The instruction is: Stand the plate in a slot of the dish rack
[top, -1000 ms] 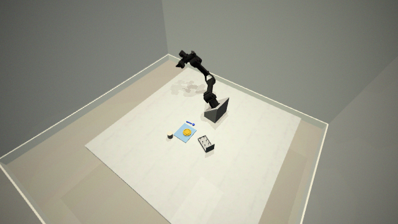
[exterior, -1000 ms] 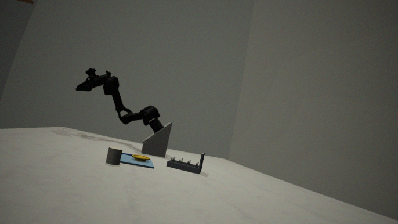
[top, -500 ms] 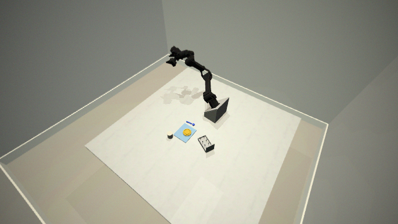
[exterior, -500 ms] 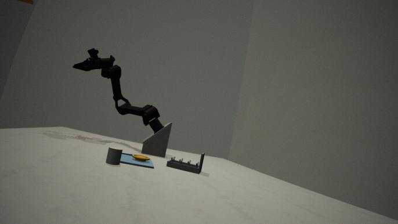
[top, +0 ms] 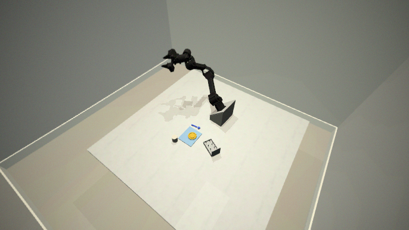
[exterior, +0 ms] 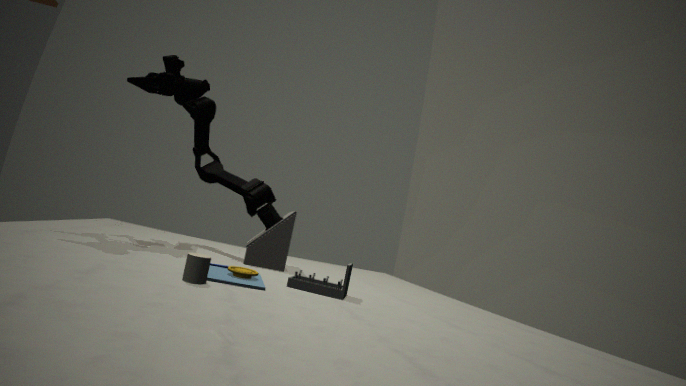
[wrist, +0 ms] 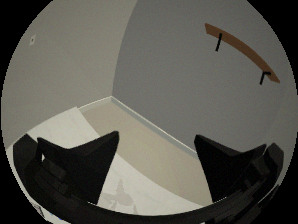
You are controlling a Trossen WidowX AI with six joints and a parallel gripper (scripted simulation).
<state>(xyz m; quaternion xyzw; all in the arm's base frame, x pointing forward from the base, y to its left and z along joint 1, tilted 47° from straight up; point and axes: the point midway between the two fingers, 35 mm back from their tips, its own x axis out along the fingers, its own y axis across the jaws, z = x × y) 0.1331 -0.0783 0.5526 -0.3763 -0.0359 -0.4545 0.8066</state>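
The yellow plate is 440 mm to the left of my gripper tip, 420 mm below it and 130 mm ahead of it. From my gripper tip the other things lie so: dish rack 620 mm to the left, 410 mm below, 100 mm ahead; cylinder cup 410 mm below, 360 mm to the left, 250 mm ahead; light blue mat 430 mm below, 420 mm to the left, 140 mm ahead.
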